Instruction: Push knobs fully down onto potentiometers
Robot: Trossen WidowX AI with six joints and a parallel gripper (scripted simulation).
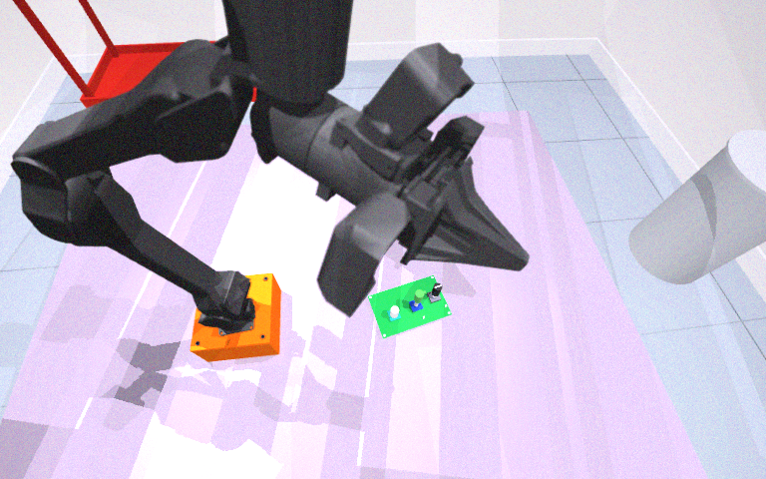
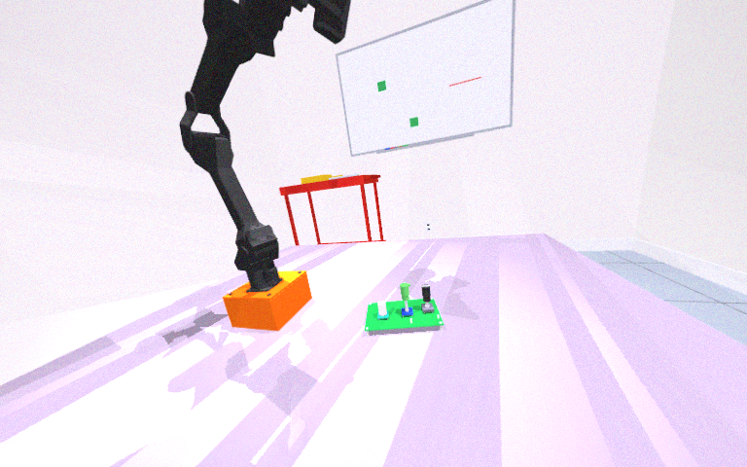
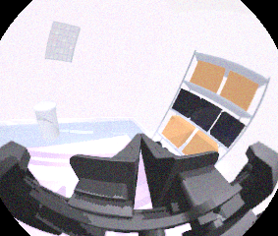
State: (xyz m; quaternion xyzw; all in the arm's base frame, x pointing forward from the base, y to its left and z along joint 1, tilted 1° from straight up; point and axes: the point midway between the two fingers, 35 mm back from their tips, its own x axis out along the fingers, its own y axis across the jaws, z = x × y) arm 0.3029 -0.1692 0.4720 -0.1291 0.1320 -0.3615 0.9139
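Right now my gripper tip is 48 cm above the light green knob, 17 cm to the right of it and 4 cm short of it. Round my gripper tip: black knob: 49 cm below, 19 cm to the left, 8 cm ahead.
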